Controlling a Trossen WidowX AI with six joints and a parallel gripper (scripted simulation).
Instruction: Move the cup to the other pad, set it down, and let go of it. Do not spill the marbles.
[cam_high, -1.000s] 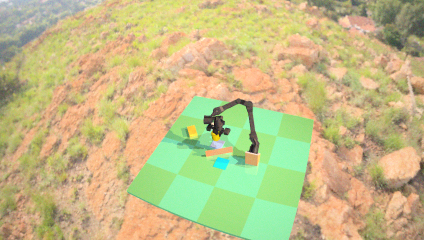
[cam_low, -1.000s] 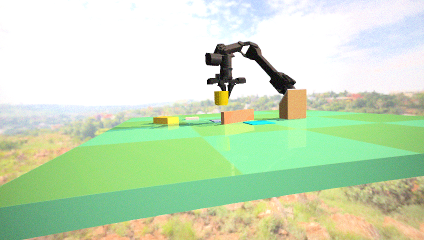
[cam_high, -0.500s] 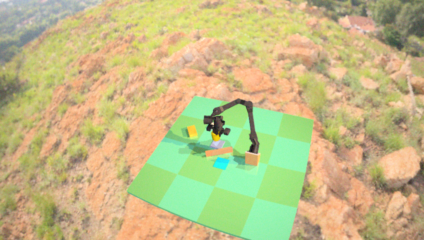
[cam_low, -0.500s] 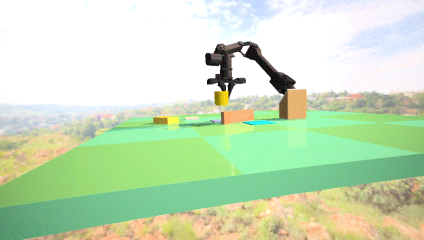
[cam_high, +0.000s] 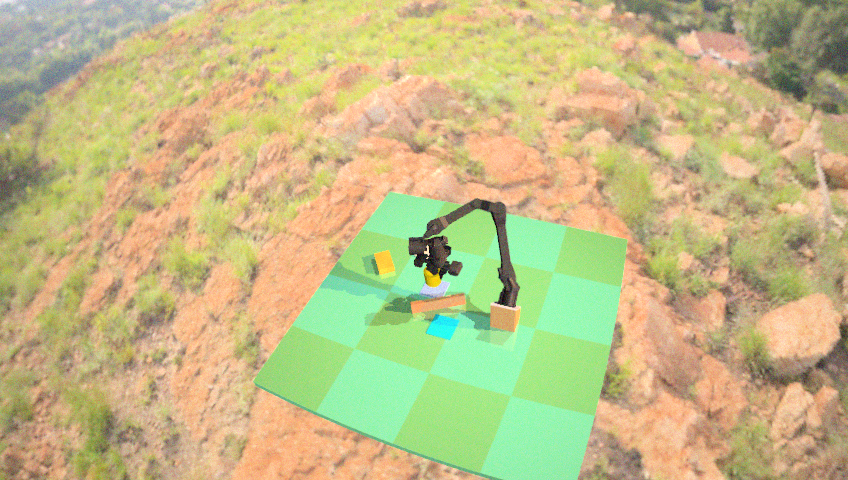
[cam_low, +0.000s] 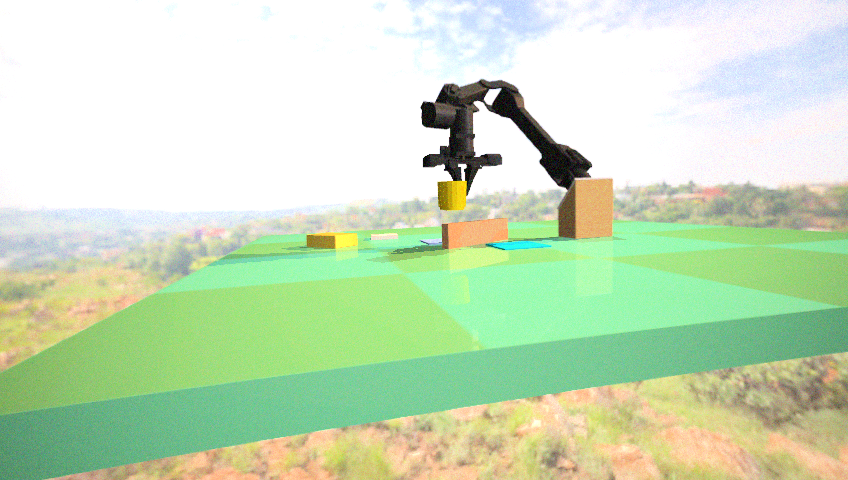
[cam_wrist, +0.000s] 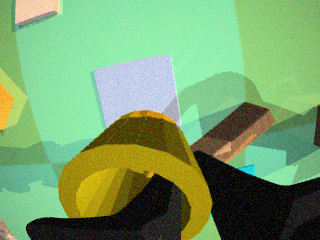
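The cyan pad is 50 mm behind my gripper tip, 160 mm to the left of it and 120 mm below it. Round my gripper tip: lilac pad (40 mm ahead, 30 mm to the right, 120 mm below); then yellow cup (20 mm ahead); then orange bar (10 mm behind, 60 mm to the left, 90 mm below).
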